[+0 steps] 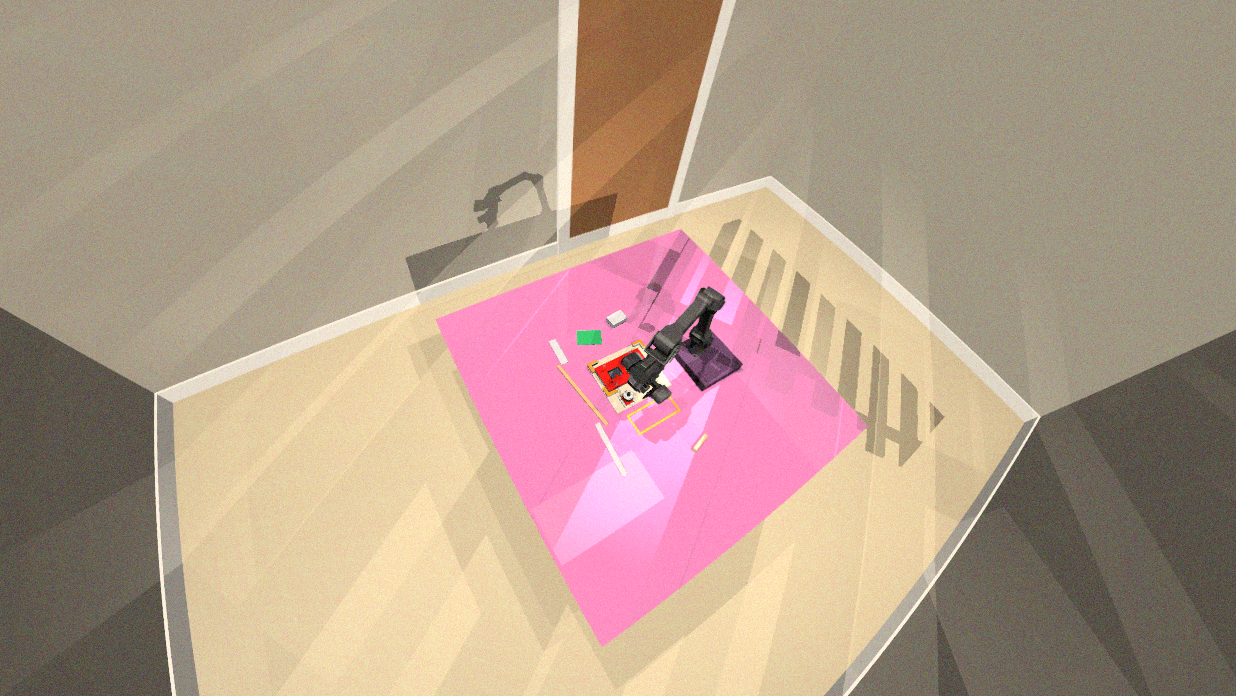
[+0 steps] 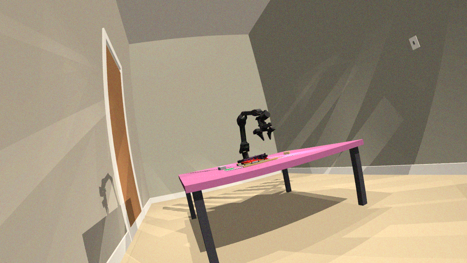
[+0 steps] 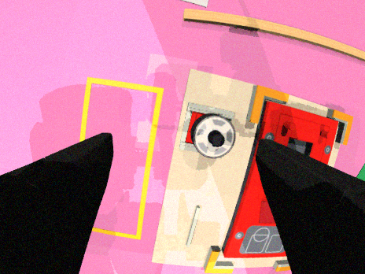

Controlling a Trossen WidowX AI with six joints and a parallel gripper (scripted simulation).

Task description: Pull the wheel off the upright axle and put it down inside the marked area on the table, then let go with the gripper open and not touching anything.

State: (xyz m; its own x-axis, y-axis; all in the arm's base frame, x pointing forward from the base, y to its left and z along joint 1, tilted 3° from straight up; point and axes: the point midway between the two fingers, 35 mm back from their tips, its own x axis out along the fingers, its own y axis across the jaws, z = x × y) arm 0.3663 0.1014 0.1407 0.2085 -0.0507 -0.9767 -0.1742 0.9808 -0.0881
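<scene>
Right now my gripper tip is 120 mm above the wheel, 40 mm to the left of it and 10 mm past it. The rest, counted from my gripper tip: long tan strip 150 mm below, 140 mm to the right, 130 mm ahead; small tan block 230 mm to the left, 160 mm behind, 150 mm below; green tile 350 mm to the right, 160 mm below, 20 mm behind.
</scene>
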